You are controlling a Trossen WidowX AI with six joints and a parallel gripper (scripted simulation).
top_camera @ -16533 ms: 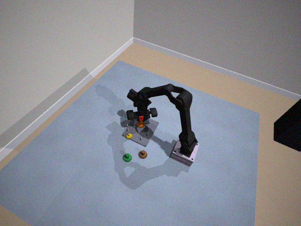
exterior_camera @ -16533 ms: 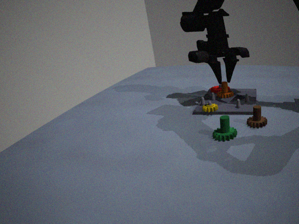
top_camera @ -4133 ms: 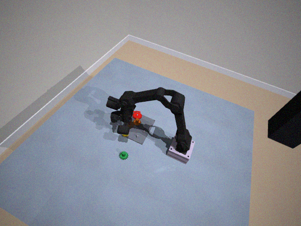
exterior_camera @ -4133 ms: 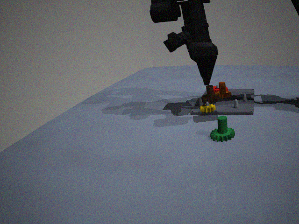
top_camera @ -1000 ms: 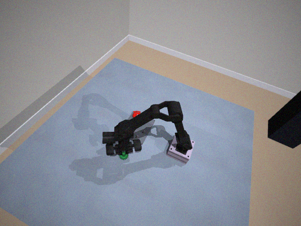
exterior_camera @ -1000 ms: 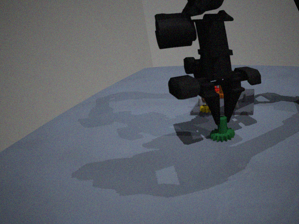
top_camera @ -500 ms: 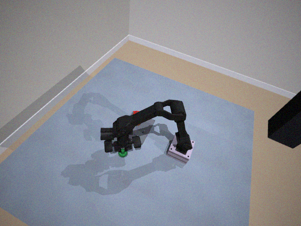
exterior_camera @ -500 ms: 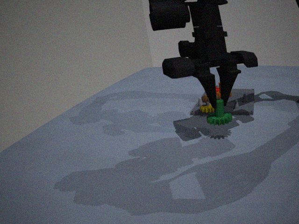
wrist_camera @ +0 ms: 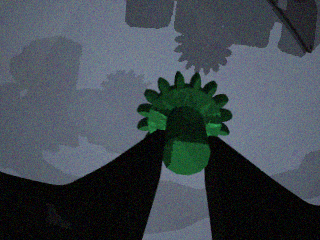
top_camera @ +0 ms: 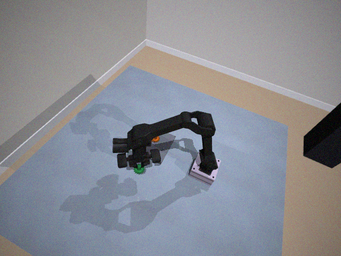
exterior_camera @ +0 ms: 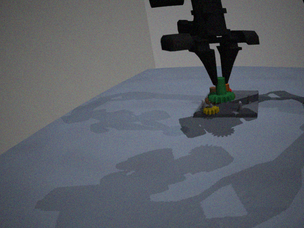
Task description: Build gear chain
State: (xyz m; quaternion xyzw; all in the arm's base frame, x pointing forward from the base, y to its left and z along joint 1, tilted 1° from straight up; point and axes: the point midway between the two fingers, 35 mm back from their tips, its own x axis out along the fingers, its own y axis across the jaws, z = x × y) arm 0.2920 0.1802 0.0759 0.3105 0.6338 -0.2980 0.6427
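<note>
Now: the yellow gear 6 cm ahead of my gripper tip, 13 cm to the right of it and 9 cm below it. The rest, counted from my gripper tip: orange gear (4 cm ahead, 25 cm to the right, 9 cm below); red gear (7 cm ahead, 30 cm to the right, 9 cm below); green gear (1 cm below).
</note>
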